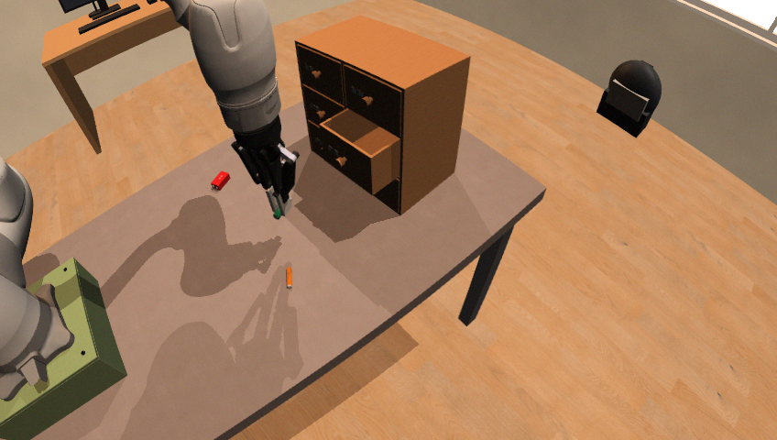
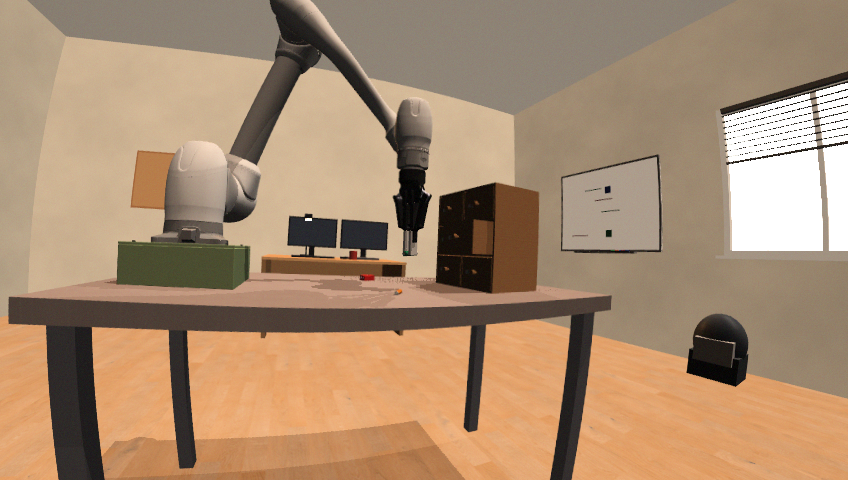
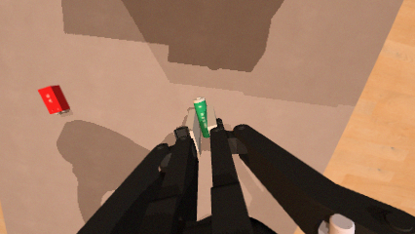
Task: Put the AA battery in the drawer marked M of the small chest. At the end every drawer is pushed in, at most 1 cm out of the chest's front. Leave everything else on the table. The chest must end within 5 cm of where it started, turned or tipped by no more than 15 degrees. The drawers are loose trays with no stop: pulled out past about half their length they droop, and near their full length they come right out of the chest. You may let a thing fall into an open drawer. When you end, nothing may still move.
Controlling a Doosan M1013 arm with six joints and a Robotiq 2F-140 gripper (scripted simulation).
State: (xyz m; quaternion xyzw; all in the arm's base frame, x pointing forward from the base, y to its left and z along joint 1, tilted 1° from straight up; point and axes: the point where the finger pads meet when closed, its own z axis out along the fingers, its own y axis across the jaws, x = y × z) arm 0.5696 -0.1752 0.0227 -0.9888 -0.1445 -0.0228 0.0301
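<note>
Now: the drawer 22 cm ahead of my hand and 5 cm to the right of it. From my hand the other things lie so: orange AA battery 7 cm behind, 6 cm to the right, 13 cm below; then red block battery 2 cm behind, 28 cm to the left, 12 cm below; then green AA battery 3 cm below.
</note>
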